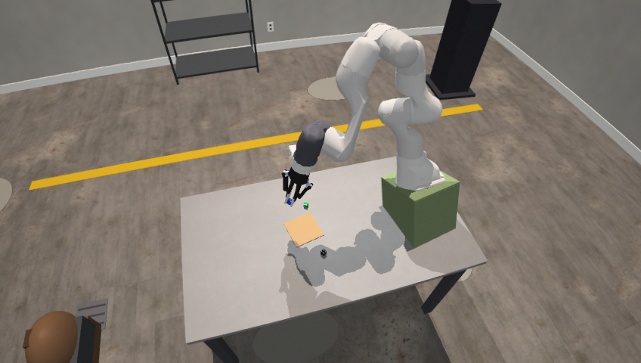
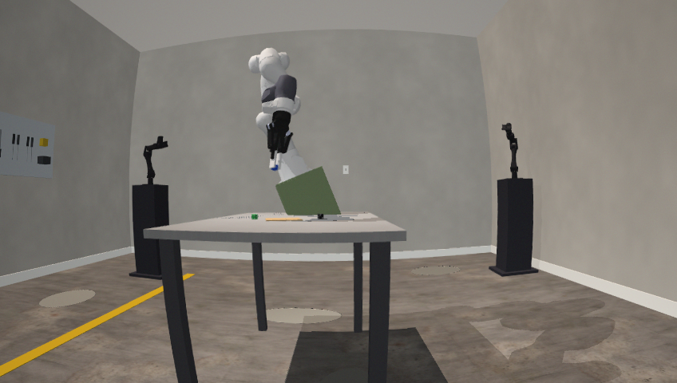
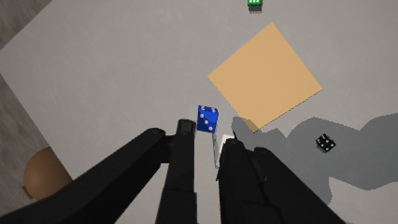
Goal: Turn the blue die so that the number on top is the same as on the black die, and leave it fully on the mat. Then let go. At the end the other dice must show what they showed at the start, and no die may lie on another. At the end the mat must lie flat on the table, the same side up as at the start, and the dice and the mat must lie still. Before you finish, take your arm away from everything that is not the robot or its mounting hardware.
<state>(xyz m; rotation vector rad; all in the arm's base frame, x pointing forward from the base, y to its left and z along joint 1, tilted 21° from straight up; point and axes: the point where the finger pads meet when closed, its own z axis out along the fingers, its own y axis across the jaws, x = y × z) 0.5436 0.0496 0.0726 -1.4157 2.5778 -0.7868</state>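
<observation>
The blue die lies 3 cm below my hand. The rest, counted from my hand: green die 8 cm behind, 11 cm to the right, 22 cm below; then mat 5 cm behind, 2 cm to the left, 23 cm below; then black die 11 cm behind, 16 cm to the left, 22 cm below.
</observation>
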